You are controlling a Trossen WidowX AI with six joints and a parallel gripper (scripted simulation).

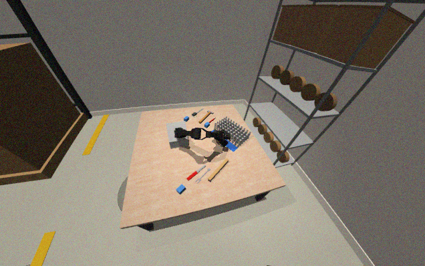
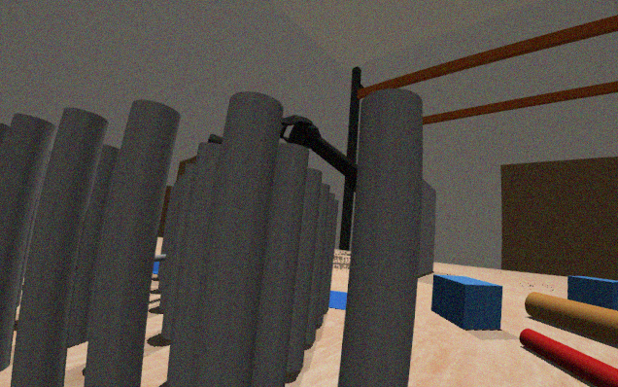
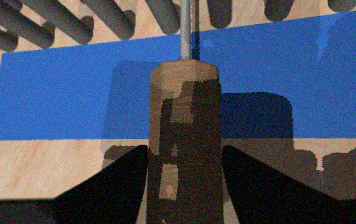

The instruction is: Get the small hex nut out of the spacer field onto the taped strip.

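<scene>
The blue taped strip is 5 cm ahead of my gripper tip, 2 cm to the left of it and 4 cm below it. From my gripper tip the other things lie so: fork-ended tool: 28 cm behind, 31 cm to the right, 4 cm below; wooden-handled screwdriver: 10 cm ahead, 4 cm to the left, 1 cm below; red screwdriver: 8 cm ahead, 39 cm to the left, 3 cm below.
</scene>
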